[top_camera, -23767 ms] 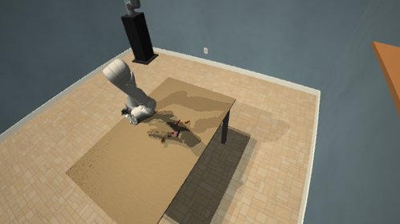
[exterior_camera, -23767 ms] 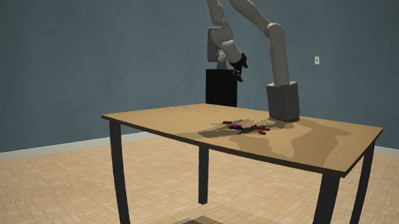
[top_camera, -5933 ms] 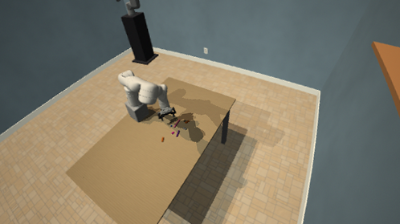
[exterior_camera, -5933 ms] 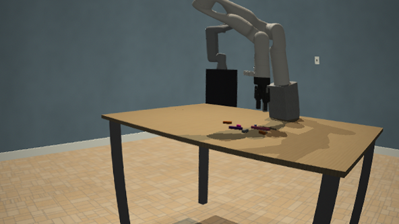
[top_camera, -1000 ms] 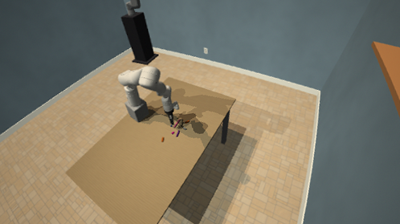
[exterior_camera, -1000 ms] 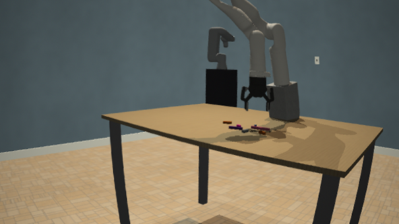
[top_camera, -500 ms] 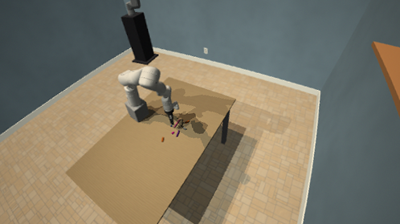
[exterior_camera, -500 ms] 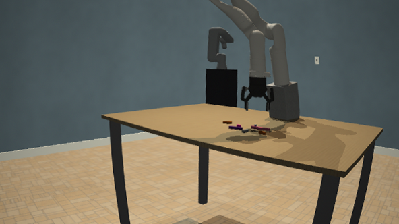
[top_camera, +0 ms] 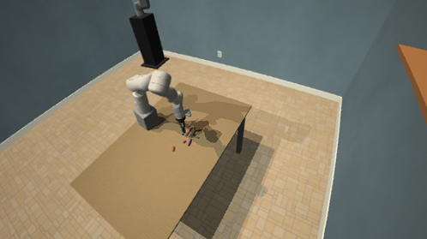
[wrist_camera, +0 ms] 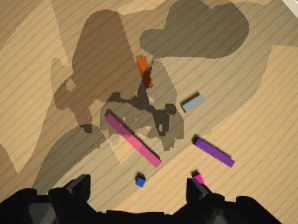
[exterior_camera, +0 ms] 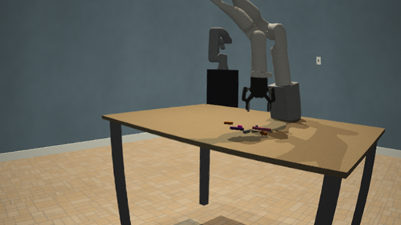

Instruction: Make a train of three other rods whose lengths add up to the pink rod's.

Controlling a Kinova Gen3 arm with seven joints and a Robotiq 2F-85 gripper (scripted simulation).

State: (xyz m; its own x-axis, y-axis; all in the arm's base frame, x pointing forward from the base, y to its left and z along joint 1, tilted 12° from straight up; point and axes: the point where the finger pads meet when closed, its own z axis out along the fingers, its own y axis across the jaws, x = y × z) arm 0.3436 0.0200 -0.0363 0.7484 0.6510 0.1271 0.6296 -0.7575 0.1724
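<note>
Now: hand 1 cm past the blue rod, 1 cm to the left of it and 7 cm above it. Round my hand: pink rod 2 cm ahead, 3 cm to the left, 7 cm below; then purple rod 8 cm ahead, 6 cm to the right, 7 cm below; then magenta rod 4 cm ahead, 7 cm to the right, 7 cm below.
</note>
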